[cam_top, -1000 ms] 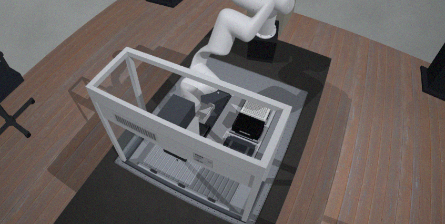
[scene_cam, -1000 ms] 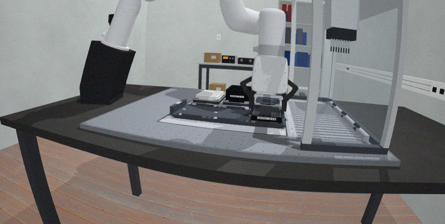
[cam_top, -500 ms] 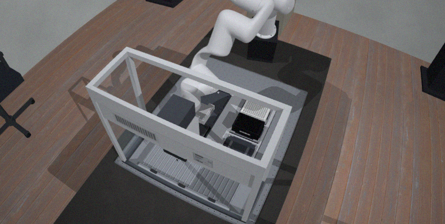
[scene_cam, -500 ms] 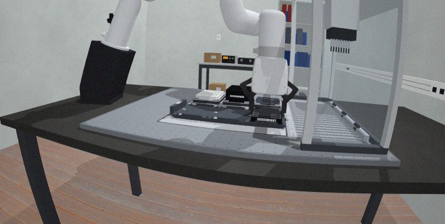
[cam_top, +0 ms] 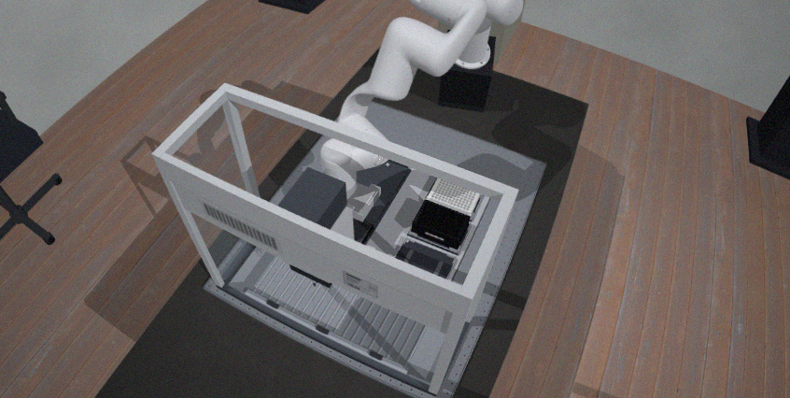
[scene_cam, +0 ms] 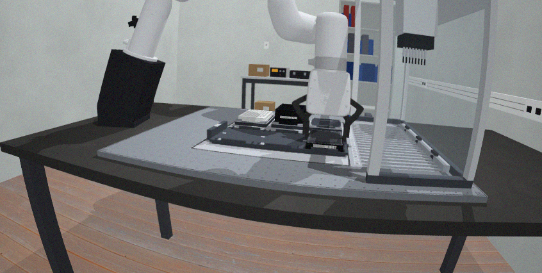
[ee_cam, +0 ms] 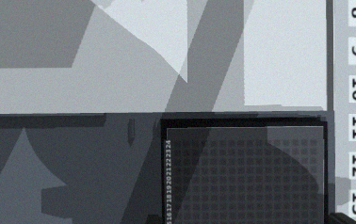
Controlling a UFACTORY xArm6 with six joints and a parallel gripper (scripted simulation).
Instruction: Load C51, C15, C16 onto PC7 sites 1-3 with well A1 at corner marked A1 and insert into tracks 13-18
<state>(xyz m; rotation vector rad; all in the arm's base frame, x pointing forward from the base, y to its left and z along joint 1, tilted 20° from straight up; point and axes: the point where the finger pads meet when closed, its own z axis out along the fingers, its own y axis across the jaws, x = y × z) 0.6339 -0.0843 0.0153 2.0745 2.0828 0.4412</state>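
Now: the white 96-well plate C15 23 cm behind my hand, 21 cm to the left of it and 1 cm below it. Also, from my hand: apron: 12 cm behind, 9 cm to the left, 3 cm below; then dark carrier PC7: 11 cm behind, 1 cm below; then nest S3: 1 cm behind, 22 cm to the left, 2 cm below.
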